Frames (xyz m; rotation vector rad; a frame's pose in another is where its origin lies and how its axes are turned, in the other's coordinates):
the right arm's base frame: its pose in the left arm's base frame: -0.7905 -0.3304 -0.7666 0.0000 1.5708 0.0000
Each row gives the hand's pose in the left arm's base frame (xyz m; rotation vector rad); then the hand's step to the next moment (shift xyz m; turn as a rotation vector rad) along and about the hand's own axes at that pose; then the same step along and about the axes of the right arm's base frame.
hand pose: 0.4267 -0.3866 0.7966 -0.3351 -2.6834 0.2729
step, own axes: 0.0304 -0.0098 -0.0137 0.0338 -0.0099 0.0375
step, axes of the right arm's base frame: -0.0262 0.0009 -0.0228 0.0182 -0.0054 -0.0478
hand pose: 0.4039 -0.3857 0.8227 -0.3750 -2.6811 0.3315
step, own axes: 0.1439 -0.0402 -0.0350 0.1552 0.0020 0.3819
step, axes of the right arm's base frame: -0.0948 0.0128 -0.1200 0.2829 -0.0166 -0.2993
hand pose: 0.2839 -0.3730 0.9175 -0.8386 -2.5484 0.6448
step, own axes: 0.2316 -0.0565 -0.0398 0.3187 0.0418 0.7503
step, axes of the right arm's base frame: -0.1108 0.1171 -0.1801 0.5731 0.0031 -0.5812
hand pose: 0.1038 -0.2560 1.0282 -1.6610 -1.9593 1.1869
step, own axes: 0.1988 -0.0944 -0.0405 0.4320 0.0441 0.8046
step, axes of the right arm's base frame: -0.0419 0.2005 -0.0902 0.6382 0.0865 -0.6490
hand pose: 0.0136 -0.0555 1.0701 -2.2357 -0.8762 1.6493
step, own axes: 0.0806 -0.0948 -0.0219 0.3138 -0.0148 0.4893
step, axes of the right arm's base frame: 0.0078 0.1260 0.0044 0.4072 0.1156 -0.3987
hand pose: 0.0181 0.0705 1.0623 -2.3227 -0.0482 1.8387
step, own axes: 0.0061 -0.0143 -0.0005 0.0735 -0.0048 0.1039
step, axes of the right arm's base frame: 0.0035 0.0148 0.0031 0.0928 0.0271 -0.0829
